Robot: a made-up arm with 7 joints.
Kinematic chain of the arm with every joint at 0, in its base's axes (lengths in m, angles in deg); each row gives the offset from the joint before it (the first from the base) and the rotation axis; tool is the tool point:
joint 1: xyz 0 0 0.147 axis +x
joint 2: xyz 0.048 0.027 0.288 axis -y
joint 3: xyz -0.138 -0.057 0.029 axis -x
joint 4: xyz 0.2 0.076 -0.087 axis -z
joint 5: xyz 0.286 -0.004 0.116 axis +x
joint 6: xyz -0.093 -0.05 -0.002 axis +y
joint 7: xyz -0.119 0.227 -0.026 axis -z
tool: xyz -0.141 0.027 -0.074
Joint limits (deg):
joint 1: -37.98..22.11
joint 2: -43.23..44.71
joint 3: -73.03..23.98
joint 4: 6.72..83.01
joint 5: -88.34..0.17
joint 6: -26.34..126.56
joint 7: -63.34..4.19
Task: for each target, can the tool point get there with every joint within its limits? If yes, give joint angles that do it. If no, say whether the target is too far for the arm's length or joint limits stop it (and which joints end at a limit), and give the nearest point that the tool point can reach.
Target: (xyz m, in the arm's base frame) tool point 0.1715 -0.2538 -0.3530
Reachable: no: joint limits stop it (at a limit: joint 1, joint 2, joint 4, joint 5, joint 6, joint 7) | nearest point 0.2111 -0.1533 0.0171 | short by 0.386 m
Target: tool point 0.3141 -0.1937 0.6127
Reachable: yes | joints 15.71 3.44 -57.00 72.20 -37.99 72.16 -32.87
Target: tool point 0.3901 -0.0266 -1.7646
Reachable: no: too far | nearest point 0.1805 0.1464 -0.0964 | short by 1.690 m
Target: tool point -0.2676 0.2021 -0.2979
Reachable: no: joint limits stop it (at a limit: joint 1, joint 2, joint 3, joint 4, joint 7) | nearest point 0.0156 0.1512 -0.0063 | short by 0.410 m
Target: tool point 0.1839 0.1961 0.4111
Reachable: yes | joints 1.29 -6.88 -21.86 65.40 -32.47 8.48 -6.54
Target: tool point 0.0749 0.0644 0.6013
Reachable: yes | joints 16.37 5.23 -17.24 21.98 -11.23 27.29 -24.27
